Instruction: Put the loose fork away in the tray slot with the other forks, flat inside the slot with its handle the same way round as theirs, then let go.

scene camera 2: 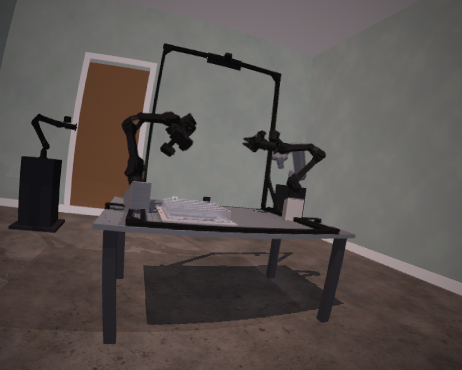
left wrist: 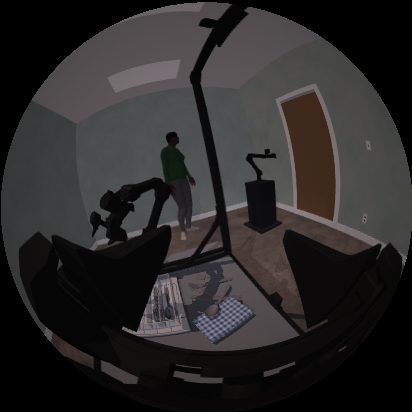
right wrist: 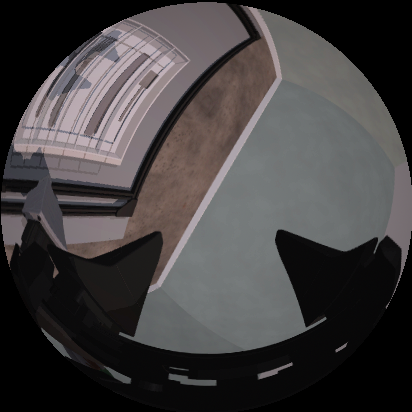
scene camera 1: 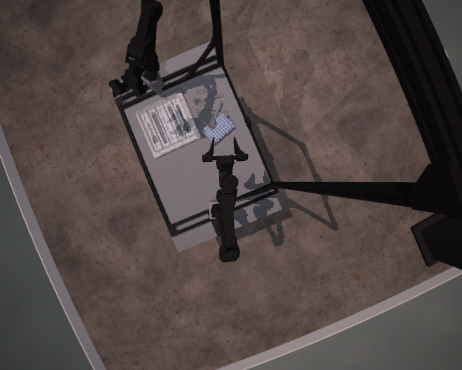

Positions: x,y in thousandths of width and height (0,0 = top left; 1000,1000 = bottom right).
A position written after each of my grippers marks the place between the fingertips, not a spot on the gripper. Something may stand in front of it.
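Observation:
Scene camera 1: white cutlery tray (scene camera 1: 360,328). Scene camera 2: the tray (scene camera 2: 380,566). Left wrist view: the tray (left wrist: 358,783); my left gripper (left wrist: 559,569), open, holding nothing. Right wrist view: the tray (right wrist: 275,331); my right gripper (right wrist: 535,576), open, nothing in its grasp.

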